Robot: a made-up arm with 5 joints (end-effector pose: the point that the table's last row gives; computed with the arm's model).
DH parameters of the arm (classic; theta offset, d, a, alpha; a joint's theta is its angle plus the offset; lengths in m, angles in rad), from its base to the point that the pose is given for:
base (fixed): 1.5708 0.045 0 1.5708
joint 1: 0 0.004 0.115 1.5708
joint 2: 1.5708 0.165 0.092 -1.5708
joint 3: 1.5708 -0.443 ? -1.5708
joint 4: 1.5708 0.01 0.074 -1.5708
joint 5: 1.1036 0 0.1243 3.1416
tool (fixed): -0.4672 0.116 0 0
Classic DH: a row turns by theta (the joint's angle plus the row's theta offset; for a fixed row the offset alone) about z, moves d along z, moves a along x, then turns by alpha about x.
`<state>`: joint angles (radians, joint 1 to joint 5).
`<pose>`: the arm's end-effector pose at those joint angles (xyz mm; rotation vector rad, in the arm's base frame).
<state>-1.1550 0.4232 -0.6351 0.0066 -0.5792</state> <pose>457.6 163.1 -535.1 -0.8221 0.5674 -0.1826</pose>
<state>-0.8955 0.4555 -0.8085 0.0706 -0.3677</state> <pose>486.0 251.9 -478.2 -0.5885 0.6765 -0.3860</pose>
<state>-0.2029 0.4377 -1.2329 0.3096 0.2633</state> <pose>451.9 479.2 -294.7 -0.3354 1.2064 -0.5429</pose>
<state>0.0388 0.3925 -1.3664 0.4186 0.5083</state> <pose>413.3 553.7 -190.0 -0.3991 1.3387 -0.4389</pose>
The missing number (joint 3, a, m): 0.023
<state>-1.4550 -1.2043 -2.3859 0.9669 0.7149</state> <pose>-504.6 -235.7 -346.4 1.8552 -1.4966 -0.3915</pose>
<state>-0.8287 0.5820 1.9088 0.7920 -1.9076</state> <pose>466.7 199.7 -551.2 -2.6336 0.0134 0.2328</pose>
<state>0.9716 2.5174 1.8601 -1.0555 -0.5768</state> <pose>378.8 68.0 -179.2 -0.6565 -0.3933 -0.6755</pose>
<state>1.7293 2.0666 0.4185 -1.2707 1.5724</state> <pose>227.1 148.1 -80.9 -0.6991 -1.0068 1.8490</pose>
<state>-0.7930 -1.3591 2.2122 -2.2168 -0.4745</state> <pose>-240.0 -17.7 -178.9 -1.8619 -0.2028 -1.8030</pose>
